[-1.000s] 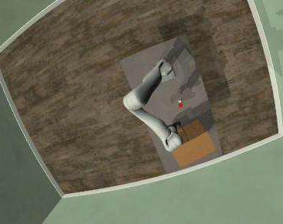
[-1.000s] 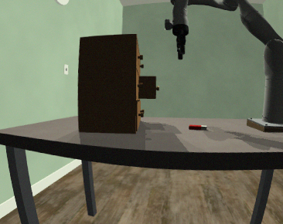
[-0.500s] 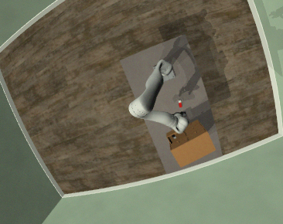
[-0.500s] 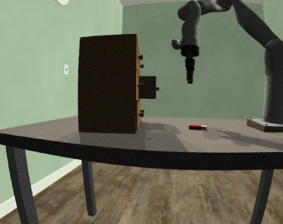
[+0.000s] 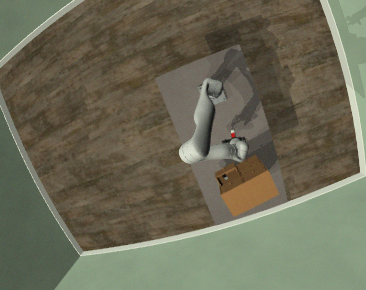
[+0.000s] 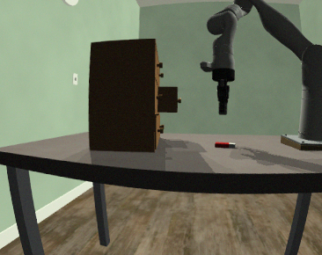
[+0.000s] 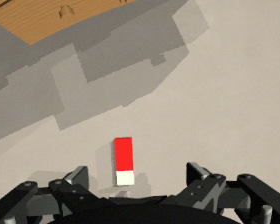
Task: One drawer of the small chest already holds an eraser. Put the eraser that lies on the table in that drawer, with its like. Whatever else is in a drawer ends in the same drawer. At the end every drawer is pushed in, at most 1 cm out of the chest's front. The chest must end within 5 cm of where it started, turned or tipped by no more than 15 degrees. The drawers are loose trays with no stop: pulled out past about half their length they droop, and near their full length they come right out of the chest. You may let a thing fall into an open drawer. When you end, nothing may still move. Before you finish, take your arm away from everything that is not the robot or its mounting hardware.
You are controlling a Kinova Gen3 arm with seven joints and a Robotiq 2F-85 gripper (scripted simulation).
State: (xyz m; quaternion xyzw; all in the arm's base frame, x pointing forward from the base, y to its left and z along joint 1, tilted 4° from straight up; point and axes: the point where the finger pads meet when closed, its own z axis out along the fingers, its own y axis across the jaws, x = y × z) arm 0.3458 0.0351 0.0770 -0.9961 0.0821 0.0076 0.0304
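The red eraser is 1 cm behind my hand, 2 cm to the left of it and 10 cm below it. The rest, counted from my hand: dark eraser (23 cm ahead, 13 cm to the right, 1 cm above).
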